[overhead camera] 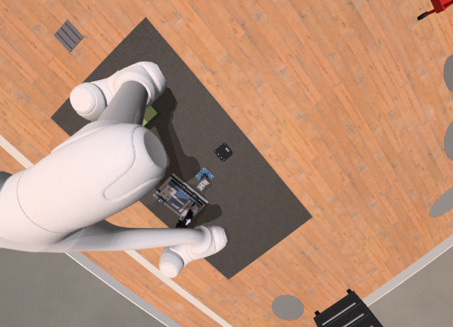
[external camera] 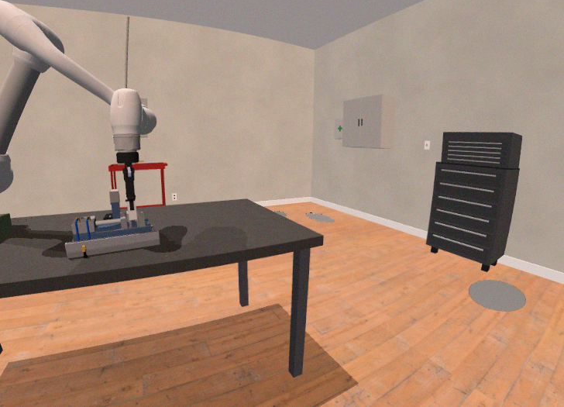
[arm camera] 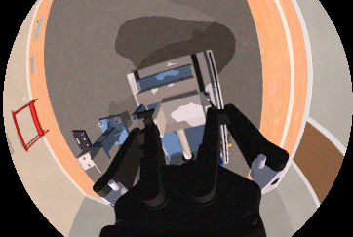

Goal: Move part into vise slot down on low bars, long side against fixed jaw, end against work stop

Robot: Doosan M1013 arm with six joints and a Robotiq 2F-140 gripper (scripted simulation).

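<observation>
Now: the part 3 cm below my hand. Round my hand: black infeed plate 40 cm to the left, 13 cm behind, 12 cm below.
</observation>
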